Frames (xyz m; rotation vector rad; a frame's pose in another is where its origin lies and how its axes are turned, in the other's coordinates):
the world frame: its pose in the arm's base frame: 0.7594 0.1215 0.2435 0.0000 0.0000 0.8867
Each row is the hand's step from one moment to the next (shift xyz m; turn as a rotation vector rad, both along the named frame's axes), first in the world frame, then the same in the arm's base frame.
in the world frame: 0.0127 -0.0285 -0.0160 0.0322 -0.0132 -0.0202
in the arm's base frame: 0.0301 -0.0082 -0.0160 0.0306 0.0166 -0.0202
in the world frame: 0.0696 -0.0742 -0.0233 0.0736 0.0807 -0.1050
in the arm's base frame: 0.1015 0.0070 -0.0233 -0.0160 0.1080 -0.1050
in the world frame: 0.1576 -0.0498 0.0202 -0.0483 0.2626 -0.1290
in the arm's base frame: 0.1382 0.0907 0.0202 -0.2340 0.1285 -0.1290
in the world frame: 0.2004 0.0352 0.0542 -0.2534 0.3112 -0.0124
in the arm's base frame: 0.0994 0.1776 0.0542 -0.4013 0.0003 -0.0124
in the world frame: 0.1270 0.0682 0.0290 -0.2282 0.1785 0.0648
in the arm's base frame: 0.0274 0.1415 0.0290 -0.2826 -0.0640 0.0648
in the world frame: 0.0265 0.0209 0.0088 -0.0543 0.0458 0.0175
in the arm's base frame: 0.0005 0.0337 0.0088 -0.0698 -0.0131 0.0175
